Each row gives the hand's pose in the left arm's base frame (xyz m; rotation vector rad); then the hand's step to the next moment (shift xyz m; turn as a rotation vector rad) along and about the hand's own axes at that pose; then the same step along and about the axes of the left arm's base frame.
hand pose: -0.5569 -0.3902 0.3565 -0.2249 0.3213 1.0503
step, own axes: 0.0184 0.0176 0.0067 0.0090 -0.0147 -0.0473
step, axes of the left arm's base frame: -0.0060 0.0256 -0.0010 0.0098 -0.0155 -0.0469
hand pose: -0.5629 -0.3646 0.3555 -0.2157 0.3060 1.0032
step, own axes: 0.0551 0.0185 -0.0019 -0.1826 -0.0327 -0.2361
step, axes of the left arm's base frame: 0.0115 0.0527 -0.0217 -0.0996 -0.2364 -0.1561
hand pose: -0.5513 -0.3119 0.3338 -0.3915 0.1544 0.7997
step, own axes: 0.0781 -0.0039 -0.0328 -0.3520 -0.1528 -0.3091
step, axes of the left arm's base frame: 0.0571 0.0366 -0.0509 -0.1287 -0.4540 -0.1416
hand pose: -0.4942 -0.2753 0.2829 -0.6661 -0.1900 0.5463
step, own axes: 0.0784 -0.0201 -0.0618 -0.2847 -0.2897 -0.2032
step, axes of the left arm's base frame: 0.0953 -0.0040 -0.0355 -0.0503 -0.4506 0.0266
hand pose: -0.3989 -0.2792 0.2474 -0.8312 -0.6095 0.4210
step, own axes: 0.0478 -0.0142 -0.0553 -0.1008 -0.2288 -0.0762
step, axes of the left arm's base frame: 0.0734 -0.0122 -0.0017 -0.0010 -0.2388 0.1063
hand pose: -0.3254 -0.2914 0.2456 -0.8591 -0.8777 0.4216
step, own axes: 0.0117 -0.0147 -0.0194 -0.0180 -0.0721 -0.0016
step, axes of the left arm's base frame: 0.0224 -0.0106 0.0108 -0.0103 -0.0557 0.0481
